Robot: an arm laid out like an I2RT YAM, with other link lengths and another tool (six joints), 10 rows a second.
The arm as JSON. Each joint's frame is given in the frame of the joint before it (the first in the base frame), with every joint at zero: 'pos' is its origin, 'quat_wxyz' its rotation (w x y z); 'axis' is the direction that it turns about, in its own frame. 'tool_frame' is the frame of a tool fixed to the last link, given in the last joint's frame.
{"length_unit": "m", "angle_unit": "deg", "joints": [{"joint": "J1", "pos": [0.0, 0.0, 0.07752], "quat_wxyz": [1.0, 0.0, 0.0, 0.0], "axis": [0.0, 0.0, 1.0]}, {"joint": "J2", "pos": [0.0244, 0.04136, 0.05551], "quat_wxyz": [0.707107, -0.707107, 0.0, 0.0], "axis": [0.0, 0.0, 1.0]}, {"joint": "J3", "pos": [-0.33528, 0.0, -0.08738], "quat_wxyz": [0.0, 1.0, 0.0, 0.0], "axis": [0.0, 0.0, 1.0]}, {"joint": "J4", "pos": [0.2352, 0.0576, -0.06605], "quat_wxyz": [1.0, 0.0, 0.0, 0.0], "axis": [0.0, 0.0, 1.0]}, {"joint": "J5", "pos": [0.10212, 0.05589, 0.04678], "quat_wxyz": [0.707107, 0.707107, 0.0, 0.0], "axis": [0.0, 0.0, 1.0]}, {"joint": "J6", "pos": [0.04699, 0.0, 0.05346], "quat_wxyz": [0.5, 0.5, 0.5, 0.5], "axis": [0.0, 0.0, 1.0]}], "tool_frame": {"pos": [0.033, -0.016, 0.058], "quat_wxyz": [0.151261, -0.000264, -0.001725, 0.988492]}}
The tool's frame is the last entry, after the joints.
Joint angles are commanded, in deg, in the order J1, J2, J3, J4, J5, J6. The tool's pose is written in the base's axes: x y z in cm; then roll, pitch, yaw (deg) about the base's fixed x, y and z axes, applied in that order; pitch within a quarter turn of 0, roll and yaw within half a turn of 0. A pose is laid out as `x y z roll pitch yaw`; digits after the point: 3 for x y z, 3 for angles.
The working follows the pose.
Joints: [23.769 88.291 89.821 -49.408 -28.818 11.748]
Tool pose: 36.728 15.377 38.296 132.564 -16.842 138.129
Where each joint sits with the arm in this pose, in the base's axes (m; each line is computed from the numbers above, not from the rounded line before):
J1: 0.0000 0.0000 0.0775
J2: 0.0057 0.0477 0.1330
J3: 0.0317 -0.0363 0.4682
J4: 0.2189 0.1183 0.5320
J5: 0.3383 0.1198 0.4938
J6: 0.3182 0.1357 0.4274
the tool: 0.3673 0.1538 0.3830

